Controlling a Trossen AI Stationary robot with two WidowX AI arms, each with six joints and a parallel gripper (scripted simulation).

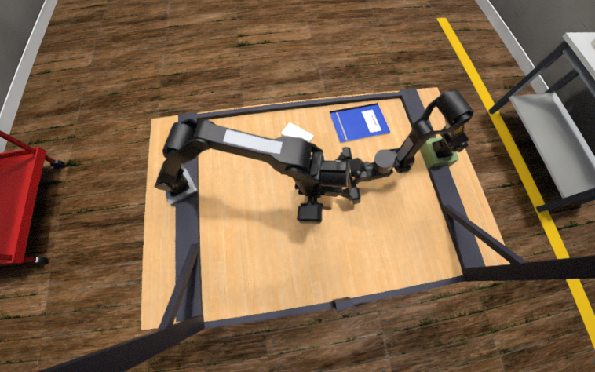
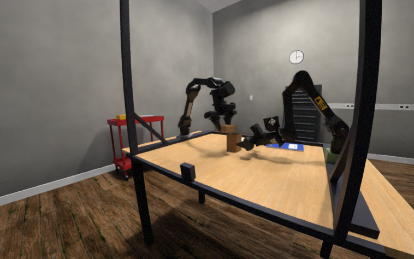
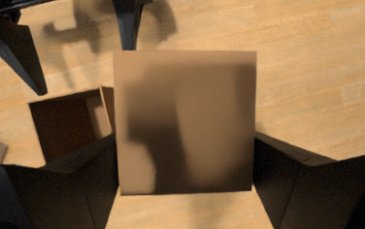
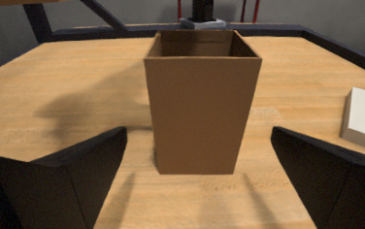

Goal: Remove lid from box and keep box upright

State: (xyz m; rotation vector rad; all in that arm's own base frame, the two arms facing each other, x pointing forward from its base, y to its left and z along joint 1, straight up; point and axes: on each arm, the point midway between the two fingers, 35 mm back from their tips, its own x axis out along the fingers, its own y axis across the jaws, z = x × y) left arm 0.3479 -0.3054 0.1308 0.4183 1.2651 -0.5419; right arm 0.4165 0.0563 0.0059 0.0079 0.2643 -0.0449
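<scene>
Right now my left hand is 80 mm short of the brown box, 20 mm to the left of it and 110 mm above it. Round my left hand: white block 290 mm ahead, 160 mm below; then lid 20 mm to the right, 20 mm below.
</scene>
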